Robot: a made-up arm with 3 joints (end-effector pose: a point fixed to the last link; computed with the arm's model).
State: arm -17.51 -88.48 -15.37
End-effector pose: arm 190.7 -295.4 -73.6 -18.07 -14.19 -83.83
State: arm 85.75 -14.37 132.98
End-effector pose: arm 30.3 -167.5 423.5 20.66 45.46 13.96
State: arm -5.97 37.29 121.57
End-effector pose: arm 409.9 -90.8 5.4 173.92 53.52 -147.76
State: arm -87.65 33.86 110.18
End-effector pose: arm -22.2 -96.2 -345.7 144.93 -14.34 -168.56
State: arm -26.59 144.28 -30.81
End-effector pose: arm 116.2 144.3 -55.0 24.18 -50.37 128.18
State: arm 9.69 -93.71 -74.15
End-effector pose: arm 199.4 -306.2 109.8 30.99 -70.96 -123.35
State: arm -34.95 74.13 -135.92
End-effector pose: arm 396.4 82.4 -125.0 131.05 -43.06 -71.03
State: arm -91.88 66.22 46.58
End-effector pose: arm -120.8 27.0 -366.2 109.02 14.67 139.45
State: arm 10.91 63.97 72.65
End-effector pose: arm 436.8 -10.5 64.4 -24.56 65.85 40.92
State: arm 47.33 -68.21 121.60
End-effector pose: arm 186.6 -164.8 240.6 100.19 46.08 44.54
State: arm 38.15 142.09 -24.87
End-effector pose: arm 176.8 146.9 122.6 -22.45 6.40 145.88
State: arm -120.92 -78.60 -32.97
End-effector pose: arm -186.7 -320.3 -131.2 -111.94 24.95 -65.11
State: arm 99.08 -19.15 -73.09
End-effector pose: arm -84.5 -228.2 572.8 160.96 -6.91 -174.48
